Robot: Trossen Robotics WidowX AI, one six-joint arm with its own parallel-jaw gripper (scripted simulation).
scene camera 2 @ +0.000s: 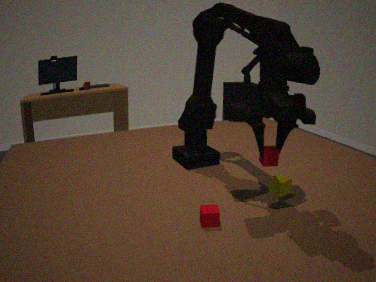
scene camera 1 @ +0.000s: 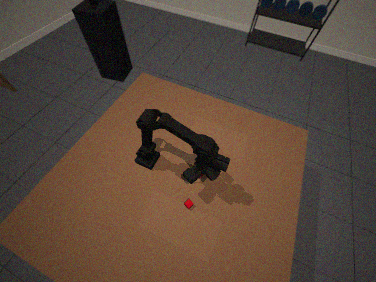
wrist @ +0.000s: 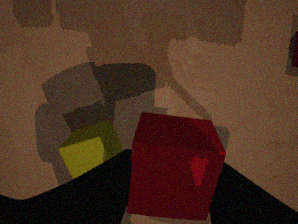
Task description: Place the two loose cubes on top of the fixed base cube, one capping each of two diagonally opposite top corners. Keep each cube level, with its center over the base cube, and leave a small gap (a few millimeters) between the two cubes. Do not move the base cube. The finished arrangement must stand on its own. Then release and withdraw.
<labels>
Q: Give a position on a red cube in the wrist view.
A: At 176,161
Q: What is my gripper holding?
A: A red cube.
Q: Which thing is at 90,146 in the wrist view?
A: A yellow cube.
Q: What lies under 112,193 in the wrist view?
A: My gripper.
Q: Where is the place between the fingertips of my gripper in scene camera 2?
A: At 269,155
</labels>
